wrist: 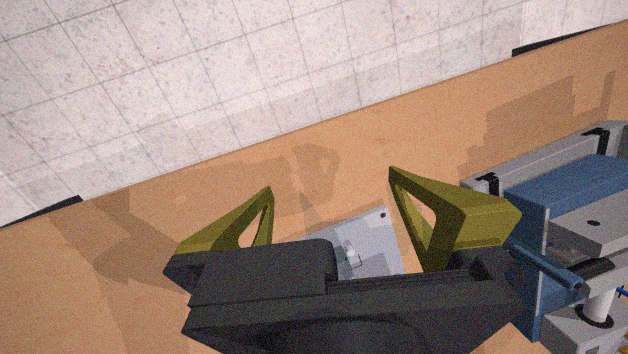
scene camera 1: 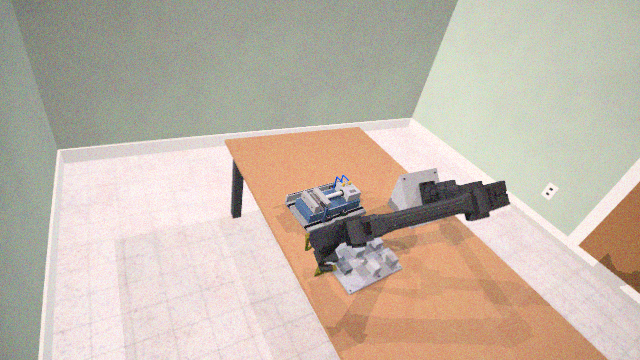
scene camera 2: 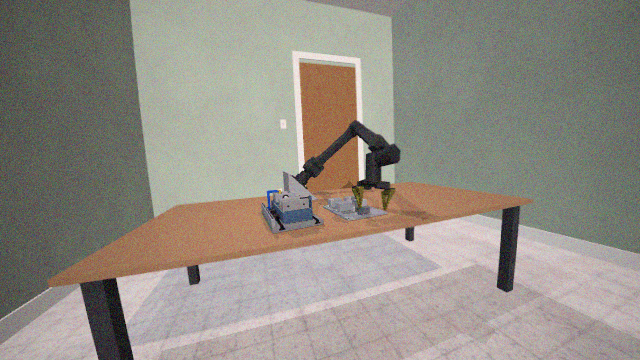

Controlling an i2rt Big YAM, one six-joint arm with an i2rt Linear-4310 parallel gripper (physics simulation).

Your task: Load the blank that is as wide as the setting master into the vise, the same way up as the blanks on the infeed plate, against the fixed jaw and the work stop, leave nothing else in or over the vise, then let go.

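Places are measured from the arm's base along level axes (x right, y up, z back), in millimetres.
Where they show: gripper, fingertip midpoint: (wrist: 328, 182) (scene camera 1: 310, 262) (scene camera 2: 372, 209); arm's base at its link origin: (scene camera 1: 427, 195) (scene camera 2: 298, 183).
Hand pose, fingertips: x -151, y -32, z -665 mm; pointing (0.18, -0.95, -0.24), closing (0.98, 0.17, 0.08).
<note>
Each offset is from my fingertips to the top centre of the thing. "spot": to the spot under its first point. Level surfaces: height alone.
My gripper (scene camera 1: 312, 257) (scene camera 2: 373, 207) (wrist: 328, 182) is open with nothing between its olive fingers. It hangs above the front-edge side of the light grey infeed plate @(dx -17, dy -48, dz +213 mm) (scene camera 1: 351, 288) (scene camera 2: 356, 217) (wrist: 392, 252). Several light grey blocks @(dx -61, dy -13, dz +223 mm) (scene camera 1: 370, 270) @(dx +28, dy -13, dz +207 mm) (scene camera 2: 341, 203) stand on the plate. A darker grey block @(dx -26, dy -24, dz +128 mm) (scene camera 1: 343, 265) (scene camera 2: 363, 210) stands near one finger. My gripper body hides most of the plate in the wrist view. The blue and grey vise @(dx +274, dy +42, dz +215 mm) (scene camera 1: 336, 206) (scene camera 2: 296, 215) (wrist: 525, 220) stands beside the plate. Which block matches the setting master, and whether anything sits between the jaws, I cannot tell.
The wooden table @(dy -57 mm) (scene camera 1: 310, 150) (scene camera 2: 175, 235) (wrist: 350, 145) has its long edge close to my gripper. A grey slanted panel (scene camera 1: 413, 182) (scene camera 2: 295, 186) stands by the arm's base. A blue bent piece @(spot: dx +317, dy +53, dz +290 mm) (scene camera 1: 341, 180) (scene camera 2: 270, 199) rises at the vise.
</note>
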